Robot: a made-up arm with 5 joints.
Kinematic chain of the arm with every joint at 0, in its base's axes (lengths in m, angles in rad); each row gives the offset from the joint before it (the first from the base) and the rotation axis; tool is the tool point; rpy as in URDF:
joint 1: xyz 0.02 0 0.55 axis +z
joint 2: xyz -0.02 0 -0.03 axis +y
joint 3: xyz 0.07 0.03 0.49 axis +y
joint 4: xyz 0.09 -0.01 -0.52 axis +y
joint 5: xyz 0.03 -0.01 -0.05 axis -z
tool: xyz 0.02 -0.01 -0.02 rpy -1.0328 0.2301 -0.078
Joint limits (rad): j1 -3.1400..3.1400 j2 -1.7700..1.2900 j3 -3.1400..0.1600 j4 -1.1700..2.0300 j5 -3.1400..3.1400
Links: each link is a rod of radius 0.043 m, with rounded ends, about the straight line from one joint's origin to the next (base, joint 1, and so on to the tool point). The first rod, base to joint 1, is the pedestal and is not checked.
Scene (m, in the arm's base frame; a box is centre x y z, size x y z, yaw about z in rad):
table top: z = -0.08
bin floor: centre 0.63 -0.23 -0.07 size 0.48 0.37 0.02 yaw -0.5
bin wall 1: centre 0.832 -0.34 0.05 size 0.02 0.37 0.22 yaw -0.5
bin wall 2: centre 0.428 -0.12 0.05 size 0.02 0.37 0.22 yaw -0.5
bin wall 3: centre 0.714 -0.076 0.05 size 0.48 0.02 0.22 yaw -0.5
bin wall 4: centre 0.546 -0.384 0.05 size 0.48 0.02 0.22 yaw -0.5
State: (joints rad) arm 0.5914 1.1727 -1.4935 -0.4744 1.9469
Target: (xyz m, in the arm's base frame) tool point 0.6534 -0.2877 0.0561
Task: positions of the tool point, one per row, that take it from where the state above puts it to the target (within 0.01 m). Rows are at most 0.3 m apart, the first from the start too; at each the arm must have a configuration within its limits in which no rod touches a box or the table.
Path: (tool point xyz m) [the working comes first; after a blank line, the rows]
Joints at the target: -0.4187 1.2619 -1.4288 -0.4666 1.9249
Straight joint move there: touches bin wall 3.

1: 0.7654 0.2238 0.2747
2: 0.7852 -0.0002 0.4039
3: 0.7536 -0.1594 0.2285
4: 0.6534 -0.2877 0.0561

